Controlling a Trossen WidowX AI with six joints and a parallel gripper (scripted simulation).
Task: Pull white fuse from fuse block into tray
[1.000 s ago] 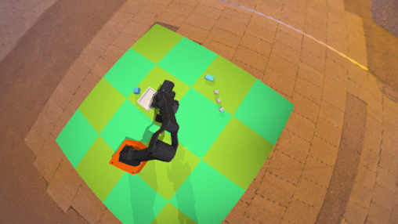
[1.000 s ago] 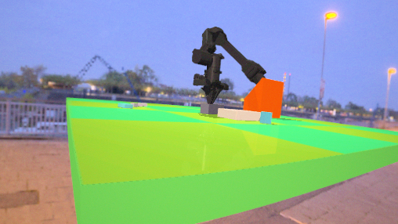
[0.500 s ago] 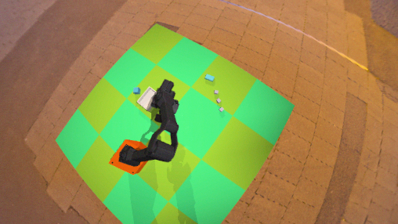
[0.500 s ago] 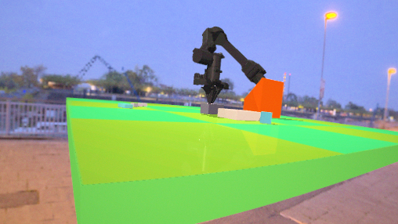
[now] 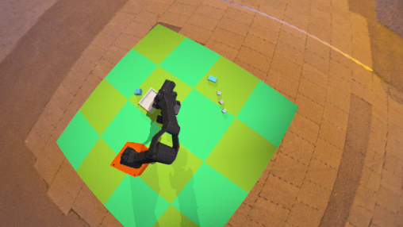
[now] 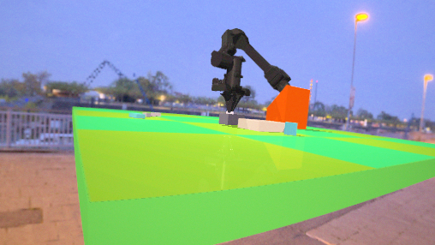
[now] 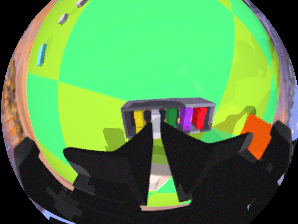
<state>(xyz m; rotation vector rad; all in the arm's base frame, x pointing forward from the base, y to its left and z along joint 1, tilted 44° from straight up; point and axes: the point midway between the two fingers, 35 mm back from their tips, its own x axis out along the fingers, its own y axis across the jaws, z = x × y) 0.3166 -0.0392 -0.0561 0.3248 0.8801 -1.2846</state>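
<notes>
The tray is 2 cm behind my gripper tip, 17 cm to the left of it and 4 cm below it. Round my gripper tip: white fuse 1 cm below; small cyan cube 3 cm behind, 28 cm to the left, 3 cm below.
</notes>
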